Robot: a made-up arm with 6 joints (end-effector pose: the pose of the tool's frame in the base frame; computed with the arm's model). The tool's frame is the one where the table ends. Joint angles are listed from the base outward.
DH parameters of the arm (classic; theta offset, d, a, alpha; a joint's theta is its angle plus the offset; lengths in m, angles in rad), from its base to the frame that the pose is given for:
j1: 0 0.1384 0 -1.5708
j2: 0.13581 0 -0.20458 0
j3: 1.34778 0 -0.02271 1.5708
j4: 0 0.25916 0 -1.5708
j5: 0 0 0.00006 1.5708
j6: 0 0.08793 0 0
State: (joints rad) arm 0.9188 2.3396 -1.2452 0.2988 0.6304 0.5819
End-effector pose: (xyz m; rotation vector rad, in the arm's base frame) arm 0.1787 0.2593 -0.0286 0.1325 -2.9738 -0.1156
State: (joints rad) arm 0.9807 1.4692 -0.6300 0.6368 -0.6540 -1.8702
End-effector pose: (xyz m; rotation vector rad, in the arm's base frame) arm 0.1890 0.2250 0.1661 -1.5174 0.9570 -0.5854
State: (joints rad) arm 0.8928 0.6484 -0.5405 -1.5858 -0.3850 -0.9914
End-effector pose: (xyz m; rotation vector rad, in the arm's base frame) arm 0.0974 0.1735 0.2980 -1.5850 -0.5827 -0.9907
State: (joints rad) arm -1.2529 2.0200 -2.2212 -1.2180 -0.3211 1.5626
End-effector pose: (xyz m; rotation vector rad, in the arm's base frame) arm 0.1598 -0.4025 0.4374 0.6644 1.0095 -0.6070
